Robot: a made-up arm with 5 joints.
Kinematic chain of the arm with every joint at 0, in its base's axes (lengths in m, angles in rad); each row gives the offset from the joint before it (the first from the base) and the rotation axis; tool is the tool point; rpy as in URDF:
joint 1: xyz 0 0 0.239 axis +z
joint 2: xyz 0 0 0 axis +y
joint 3: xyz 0.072 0 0.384 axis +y
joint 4: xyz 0.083 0 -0.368 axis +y
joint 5: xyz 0.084 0 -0.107 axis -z
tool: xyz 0 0 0 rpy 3.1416 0 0
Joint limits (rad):
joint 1: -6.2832..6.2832
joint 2: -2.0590..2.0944
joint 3: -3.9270..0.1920
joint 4: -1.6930..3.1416
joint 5: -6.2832..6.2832
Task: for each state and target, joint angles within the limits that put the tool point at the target. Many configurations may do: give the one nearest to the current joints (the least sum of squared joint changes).
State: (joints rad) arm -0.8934 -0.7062 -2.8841 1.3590 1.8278
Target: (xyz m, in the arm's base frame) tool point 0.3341 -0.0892 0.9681
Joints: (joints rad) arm -0.2609 -0.0714 -2.3946 1.5470 1.8278
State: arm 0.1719 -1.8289 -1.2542 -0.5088 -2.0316
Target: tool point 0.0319 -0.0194 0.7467
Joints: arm -0.5464 -1.2201 -0.6214 -0.3297 -2.0316
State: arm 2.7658 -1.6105 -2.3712 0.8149 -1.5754
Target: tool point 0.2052 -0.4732 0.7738
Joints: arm 1.9800 -1.5999 -1.7589 1.1093 -1.5754
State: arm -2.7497 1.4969 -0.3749 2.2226 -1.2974
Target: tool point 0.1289 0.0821 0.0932
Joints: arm -2.5745 2.0944 -0.3196 1.4729 -1.2974
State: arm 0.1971 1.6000 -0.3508 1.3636 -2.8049
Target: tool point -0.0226 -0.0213 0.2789
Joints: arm 0.7558 1.7160 0.1641 1.7438 -2.8049
